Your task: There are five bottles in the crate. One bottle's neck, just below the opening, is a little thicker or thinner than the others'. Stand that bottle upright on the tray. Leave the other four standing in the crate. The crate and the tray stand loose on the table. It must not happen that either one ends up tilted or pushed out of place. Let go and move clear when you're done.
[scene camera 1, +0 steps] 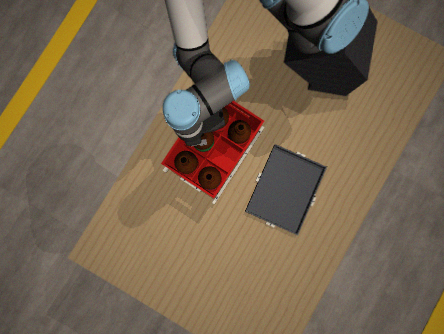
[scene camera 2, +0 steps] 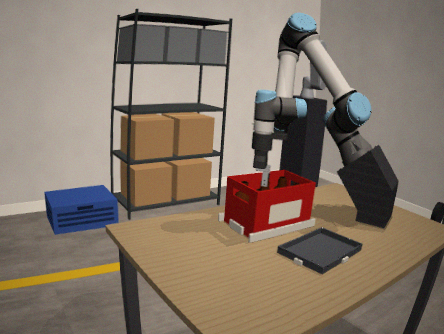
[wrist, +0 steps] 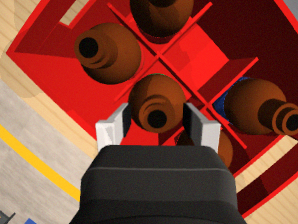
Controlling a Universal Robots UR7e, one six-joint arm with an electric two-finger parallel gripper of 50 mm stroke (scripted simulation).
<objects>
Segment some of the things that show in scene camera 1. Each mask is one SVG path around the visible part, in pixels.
A dark grey tray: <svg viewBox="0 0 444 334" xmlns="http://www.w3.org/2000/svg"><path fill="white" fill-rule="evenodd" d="M273 146L245 212L299 235L327 168L279 145Z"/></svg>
A red crate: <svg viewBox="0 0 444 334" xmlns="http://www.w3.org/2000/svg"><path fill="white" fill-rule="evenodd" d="M234 101L225 106L229 113L229 122L222 132L213 131L214 145L209 151L200 152L194 146L187 146L183 140L178 138L161 163L212 198L215 198L260 129L256 119L244 107ZM207 166L217 168L221 174L220 185L212 190L203 188L198 181L199 172ZM179 152L191 151L195 154L199 161L199 168L194 174L185 175L175 168L174 159ZM236 120L246 121L251 128L251 135L242 146L239 146L227 137L230 124Z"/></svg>
</objects>
